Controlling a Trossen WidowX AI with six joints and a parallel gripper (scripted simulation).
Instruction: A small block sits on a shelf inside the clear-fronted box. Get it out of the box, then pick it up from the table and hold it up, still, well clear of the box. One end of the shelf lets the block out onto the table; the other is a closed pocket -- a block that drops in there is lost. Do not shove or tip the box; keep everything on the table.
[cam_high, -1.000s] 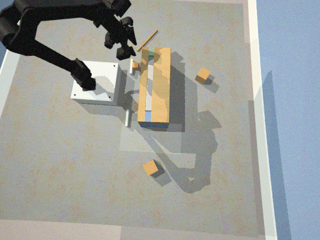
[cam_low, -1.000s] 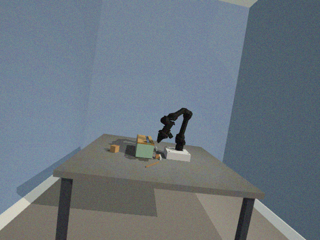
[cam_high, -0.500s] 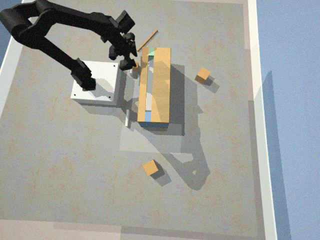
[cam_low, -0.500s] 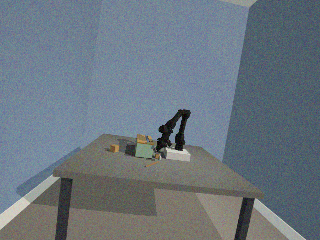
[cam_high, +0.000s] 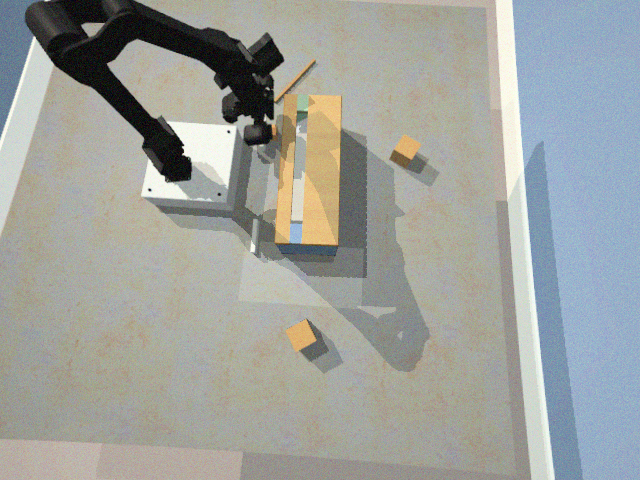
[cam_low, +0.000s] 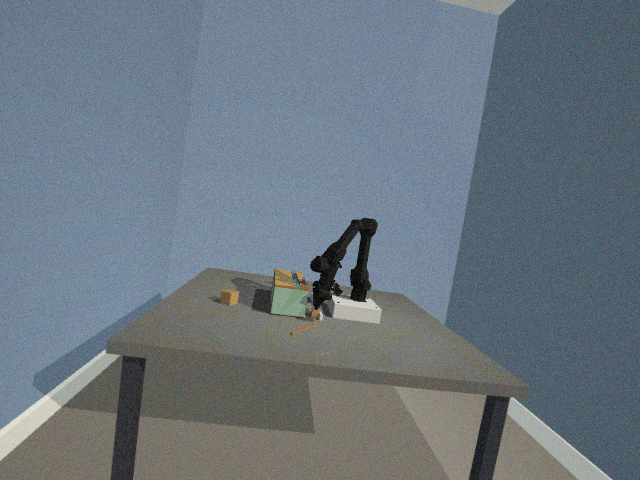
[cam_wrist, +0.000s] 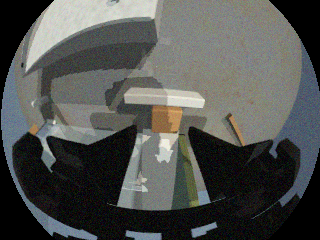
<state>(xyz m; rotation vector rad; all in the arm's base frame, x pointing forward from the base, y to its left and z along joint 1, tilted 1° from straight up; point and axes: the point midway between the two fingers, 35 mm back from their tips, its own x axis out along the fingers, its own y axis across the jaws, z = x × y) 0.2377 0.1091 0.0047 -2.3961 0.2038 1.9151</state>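
My gripper tip is 20 mm above the block. Also, from my gripper tip: box 50 mm ahead, 160 mm to the right, 20 mm above; thin stick 80 mm ahead, 180 mm to the left, 40 mm below.
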